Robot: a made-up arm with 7 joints. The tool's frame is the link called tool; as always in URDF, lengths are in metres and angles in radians. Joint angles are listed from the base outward. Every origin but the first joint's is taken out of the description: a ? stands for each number. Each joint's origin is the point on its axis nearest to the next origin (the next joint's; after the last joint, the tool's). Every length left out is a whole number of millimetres.
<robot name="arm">
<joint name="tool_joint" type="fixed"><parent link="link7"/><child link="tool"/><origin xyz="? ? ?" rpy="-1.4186 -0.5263 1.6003"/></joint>
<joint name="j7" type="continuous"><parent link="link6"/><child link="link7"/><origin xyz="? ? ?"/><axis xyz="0 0 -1"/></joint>
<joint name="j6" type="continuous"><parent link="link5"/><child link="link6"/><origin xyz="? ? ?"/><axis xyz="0 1 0"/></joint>
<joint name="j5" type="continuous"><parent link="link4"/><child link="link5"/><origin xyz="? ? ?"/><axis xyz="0 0 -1"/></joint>
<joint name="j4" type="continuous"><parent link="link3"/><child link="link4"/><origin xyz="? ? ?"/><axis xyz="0 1 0"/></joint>
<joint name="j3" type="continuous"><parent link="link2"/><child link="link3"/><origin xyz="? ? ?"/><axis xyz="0 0 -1"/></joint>
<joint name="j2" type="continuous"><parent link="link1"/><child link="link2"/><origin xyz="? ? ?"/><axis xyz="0 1 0"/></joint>
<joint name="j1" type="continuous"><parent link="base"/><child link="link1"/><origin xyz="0.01 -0.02 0.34"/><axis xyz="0 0 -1"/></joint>
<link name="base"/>
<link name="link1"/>
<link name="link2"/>
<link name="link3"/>
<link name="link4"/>
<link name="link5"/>
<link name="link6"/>
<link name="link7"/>
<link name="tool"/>
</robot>
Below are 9 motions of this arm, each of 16 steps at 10 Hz.
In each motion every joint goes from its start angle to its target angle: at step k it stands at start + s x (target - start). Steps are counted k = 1, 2, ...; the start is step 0. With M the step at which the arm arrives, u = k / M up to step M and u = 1 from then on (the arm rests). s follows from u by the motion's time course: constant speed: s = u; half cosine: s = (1 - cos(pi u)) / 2; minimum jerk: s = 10 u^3 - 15 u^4 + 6 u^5.
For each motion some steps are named. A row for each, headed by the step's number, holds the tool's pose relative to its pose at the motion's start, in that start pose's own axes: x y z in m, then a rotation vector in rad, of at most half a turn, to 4 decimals.
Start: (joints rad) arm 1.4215 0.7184 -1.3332 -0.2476 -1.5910 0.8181 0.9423
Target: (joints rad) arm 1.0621 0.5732 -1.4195 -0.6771 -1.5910 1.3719 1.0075
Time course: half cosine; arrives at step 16
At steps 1, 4, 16:
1: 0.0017 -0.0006 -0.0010 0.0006 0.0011 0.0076
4: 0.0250 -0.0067 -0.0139 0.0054 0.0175 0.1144
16: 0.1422 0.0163 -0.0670 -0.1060 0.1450 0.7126

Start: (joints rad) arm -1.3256 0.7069 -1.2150 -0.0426 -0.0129 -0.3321 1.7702
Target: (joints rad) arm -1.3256 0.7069 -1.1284 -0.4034 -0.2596 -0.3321 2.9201
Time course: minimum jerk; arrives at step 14
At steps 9, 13, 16:
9: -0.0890 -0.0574 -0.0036 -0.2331 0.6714 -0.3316
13: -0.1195 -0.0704 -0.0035 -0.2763 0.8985 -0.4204
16: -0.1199 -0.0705 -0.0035 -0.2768 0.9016 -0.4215

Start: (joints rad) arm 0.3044 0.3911 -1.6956 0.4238 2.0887 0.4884 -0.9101
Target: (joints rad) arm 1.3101 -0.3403 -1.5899 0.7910 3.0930 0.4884 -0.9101
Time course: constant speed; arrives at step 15
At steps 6, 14, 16:
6: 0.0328 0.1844 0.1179 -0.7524 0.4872 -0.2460
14: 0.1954 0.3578 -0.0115 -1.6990 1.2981 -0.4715
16: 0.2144 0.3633 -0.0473 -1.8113 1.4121 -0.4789

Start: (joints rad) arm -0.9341 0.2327 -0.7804 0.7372 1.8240 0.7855 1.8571
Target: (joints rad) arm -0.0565 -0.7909 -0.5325 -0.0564 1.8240 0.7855 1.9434
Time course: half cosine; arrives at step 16
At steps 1, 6, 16:
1: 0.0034 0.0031 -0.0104 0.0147 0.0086 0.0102
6: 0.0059 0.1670 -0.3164 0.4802 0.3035 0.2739
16: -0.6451 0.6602 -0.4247 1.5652 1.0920 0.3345

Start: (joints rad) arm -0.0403 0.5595 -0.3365 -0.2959 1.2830 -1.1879 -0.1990
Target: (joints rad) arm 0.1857 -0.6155 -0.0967 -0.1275 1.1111 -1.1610 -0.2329
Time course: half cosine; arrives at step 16
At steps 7, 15, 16:
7: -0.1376 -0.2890 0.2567 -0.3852 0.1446 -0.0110
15: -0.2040 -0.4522 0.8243 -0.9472 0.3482 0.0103
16: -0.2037 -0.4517 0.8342 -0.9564 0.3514 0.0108

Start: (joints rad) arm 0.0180 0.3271 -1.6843 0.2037 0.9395 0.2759 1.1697
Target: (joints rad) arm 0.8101 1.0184 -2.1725 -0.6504 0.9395 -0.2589 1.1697
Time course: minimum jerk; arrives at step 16
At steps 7, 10, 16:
7: -0.1970 -0.0194 -0.3323 0.3356 0.0941 -0.5385
10: -0.4759 0.1369 -0.5569 0.5677 0.2804 -1.1206
16: -0.6964 0.3789 -0.6341 0.7053 0.4930 -1.6354

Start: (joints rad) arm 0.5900 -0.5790 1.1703 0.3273 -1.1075 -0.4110 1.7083
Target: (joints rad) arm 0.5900 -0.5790 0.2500 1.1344 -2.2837 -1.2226 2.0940
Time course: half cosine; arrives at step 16
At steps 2, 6, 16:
2: 0.0052 0.0051 -0.0163 0.0696 -0.0136 0.0011
6: 0.0440 0.0794 -0.1206 0.5794 -0.0145 0.0342
16: 0.0188 0.4379 -0.1728 1.6407 0.7479 0.5132

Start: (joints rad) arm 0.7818 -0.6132 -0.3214 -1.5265 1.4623 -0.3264 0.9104
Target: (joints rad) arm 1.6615 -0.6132 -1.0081 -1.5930 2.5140 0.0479 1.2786
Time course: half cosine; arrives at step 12
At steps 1, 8, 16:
1: -0.0017 -0.0011 0.0056 -0.0076 0.0139 0.0053
8: -0.1221 0.0128 0.2214 -0.4374 0.6095 0.1983
16: -0.1830 0.0434 0.2762 -0.6300 0.8189 0.2142

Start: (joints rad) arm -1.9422 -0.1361 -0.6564 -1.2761 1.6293 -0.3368 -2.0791
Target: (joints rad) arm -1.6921 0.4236 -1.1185 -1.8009 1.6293 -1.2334 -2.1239
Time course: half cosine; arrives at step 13
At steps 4, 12, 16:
4: -0.0666 0.0483 -0.0059 0.0408 0.1003 0.0910
12: -0.2794 0.2504 0.0707 0.2322 0.6555 0.3511
16: -0.2827 0.2545 0.0734 0.2374 0.6687 0.3547

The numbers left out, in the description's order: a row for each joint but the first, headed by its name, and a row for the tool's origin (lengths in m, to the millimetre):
tool: 0 -0.01 0
j7: -0.03 0 0.1
j6: -0.02 0 0
j5: 0.02 0 0.32
j4: -0.02 0 0
j3: 0 0 0.6
j2: -0.02 -0.04 0

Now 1 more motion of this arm.
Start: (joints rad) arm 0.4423 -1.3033 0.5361 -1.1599 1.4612 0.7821 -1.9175
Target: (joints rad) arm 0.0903 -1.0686 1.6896 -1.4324 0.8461 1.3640 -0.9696
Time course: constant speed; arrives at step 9
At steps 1, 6, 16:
1: -0.0253 0.0230 -0.0195 -0.0305 0.1228 0.0064
6: -0.2200 0.1544 -0.1202 -0.1088 0.8474 0.0552
16: -0.3835 0.2439 -0.1515 -0.1241 1.3740 0.1374

